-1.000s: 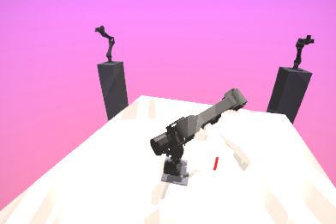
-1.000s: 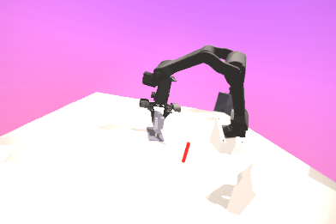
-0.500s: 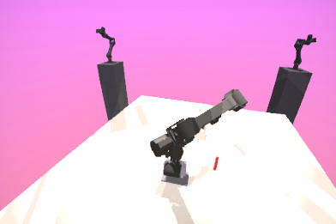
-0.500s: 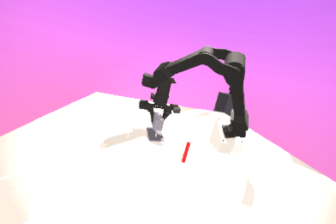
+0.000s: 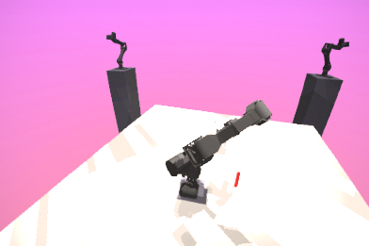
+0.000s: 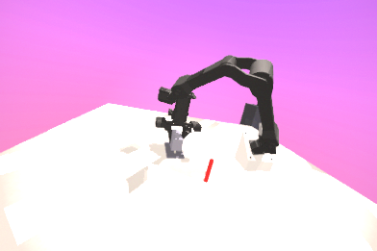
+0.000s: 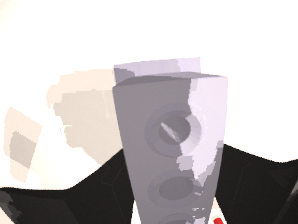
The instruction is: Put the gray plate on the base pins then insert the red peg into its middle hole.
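The gray base lies 2 cm below my gripper tip. The rest, counted from my gripper tip: gray plate: 3 cm above; red peg: 18 cm to the left, 8 cm behind, 1 cm above.
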